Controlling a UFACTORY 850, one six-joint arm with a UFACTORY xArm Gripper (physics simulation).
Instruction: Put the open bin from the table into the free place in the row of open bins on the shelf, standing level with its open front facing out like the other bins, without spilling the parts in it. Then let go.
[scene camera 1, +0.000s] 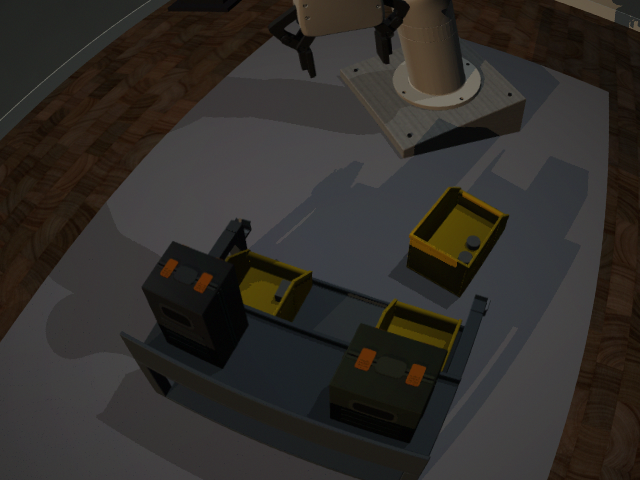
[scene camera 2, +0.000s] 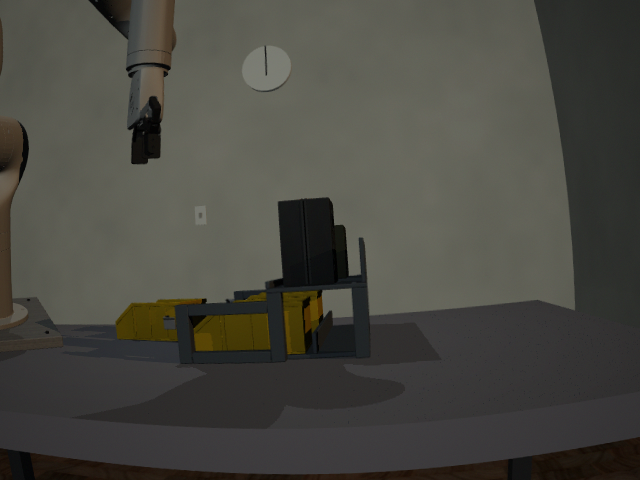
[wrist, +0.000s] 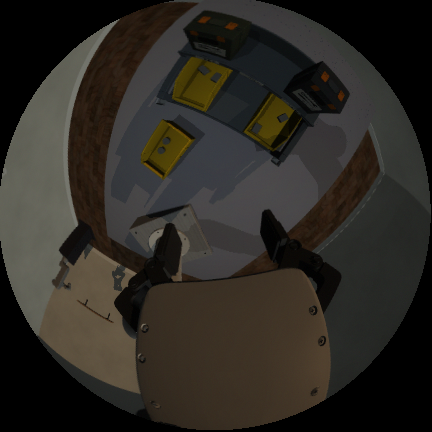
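Note:
The open yellow bin (scene camera 1: 452, 224) (scene camera 2: 144, 322) (wrist: 176, 150) stands upright on the table, between the shelf and the robot base, with two round grey parts inside. The grey shelf (scene camera 1: 289, 356) (scene camera 2: 278, 330) holds two yellow open bins in its lower row, one (scene camera 1: 258, 289) (wrist: 270, 112) and another (scene camera 1: 418, 330) (wrist: 197, 90), with small grey parts in them. The free place (scene camera 1: 346, 307) (wrist: 235, 102) is between these two. My gripper (scene camera 1: 348, 68) (scene camera 2: 146, 159) (wrist: 218, 227) is open and empty, high above the table and well apart from the loose bin.
Two dark cases with orange latches, one (scene camera 1: 193, 304) (scene camera 2: 307, 242) (wrist: 319, 90) and another (scene camera 1: 387, 382) (wrist: 217, 35), stand on the shelf's upper board, behind the bin row. The robot's base plate (scene camera 1: 372, 98) (wrist: 200, 235) is on the table's far side in scene camera 1.

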